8 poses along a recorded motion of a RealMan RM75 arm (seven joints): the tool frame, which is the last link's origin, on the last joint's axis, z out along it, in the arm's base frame.
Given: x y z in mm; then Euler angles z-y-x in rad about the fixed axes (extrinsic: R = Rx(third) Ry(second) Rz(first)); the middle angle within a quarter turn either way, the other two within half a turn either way.
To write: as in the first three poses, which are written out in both.
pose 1, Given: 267.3 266.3 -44.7 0.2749 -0.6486 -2.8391
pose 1, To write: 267.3 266.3 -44.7 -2.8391 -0.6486 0.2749
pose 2, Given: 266.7 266.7 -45.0 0.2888 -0.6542 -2.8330
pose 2, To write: 266.7 266.7 -45.0 -2.8330 -0.6542 0.2888
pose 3, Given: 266.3 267.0 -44.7 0.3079 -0.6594 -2.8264
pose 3, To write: 266.3 267.0 -44.7 -2.8264 -0.6594 0.3079
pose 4, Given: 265.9 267.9 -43.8 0.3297 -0.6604 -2.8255
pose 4, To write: 265.9 267.9 -43.8 -2.8255 -0.6604 0.3297
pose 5, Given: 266.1 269.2 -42.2 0.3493 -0.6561 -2.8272
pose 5, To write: 266.1 269.2 -42.2 -2.8272 -0.6561 0.3493
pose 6, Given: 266.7 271.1 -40.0 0.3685 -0.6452 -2.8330
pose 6, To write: 266.7 271.1 -40.0 -2.8330 -0.6452 0.3685
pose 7, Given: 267.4 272.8 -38.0 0.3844 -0.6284 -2.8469
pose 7, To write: 267.4 272.8 -38.0 -2.8469 -0.6284 0.3844
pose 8, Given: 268.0 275.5 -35.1 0.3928 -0.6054 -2.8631
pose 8, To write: 268.0 275.5 -35.1 -2.8631 -0.6054 0.3928
